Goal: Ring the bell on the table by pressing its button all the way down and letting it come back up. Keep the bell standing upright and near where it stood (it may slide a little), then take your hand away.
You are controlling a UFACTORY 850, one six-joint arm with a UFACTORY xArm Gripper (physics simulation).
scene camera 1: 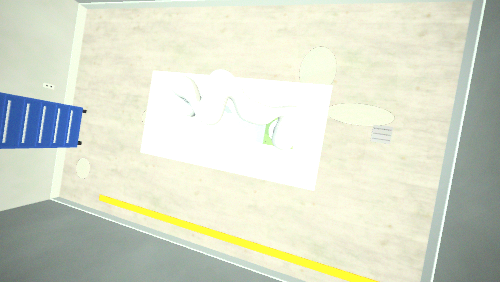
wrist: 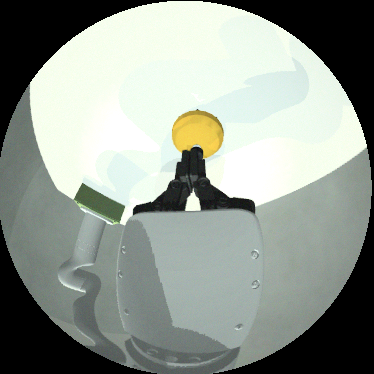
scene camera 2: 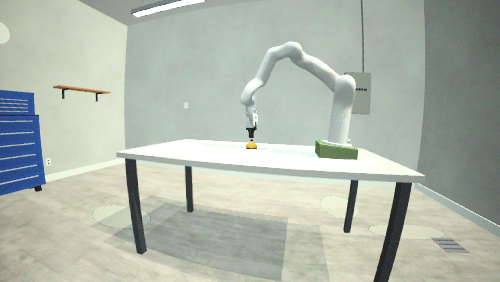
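The yellow dome bell (scene camera 2: 251, 146) (wrist: 198, 131) stands upright on the white table (scene camera 2: 165, 153) (wrist: 75, 115). Its small dark button (wrist: 198, 148) is at the fingertips in the wrist view, partly hidden by them. My gripper (scene camera 2: 251, 137) (wrist: 191, 158) is shut and empty, pointing down directly above the bell in scene camera 2. The tips are at or very close to the button's top; whether they touch, and whether the button is pressed at all, is too small to tell. Neither the bell nor the fingers can be made out in scene camera 1.
The arm's base stands on a green block (scene camera 1: 268, 134) (scene camera 2: 336, 150) (wrist: 100, 202) toward the right of the table in scene camera 2. The white arm (scene camera 2: 290, 50) arches over from it. A blue drawer cabinet (scene camera 1: 40, 121) (scene camera 2: 19, 145) stands on the floor away from the table.
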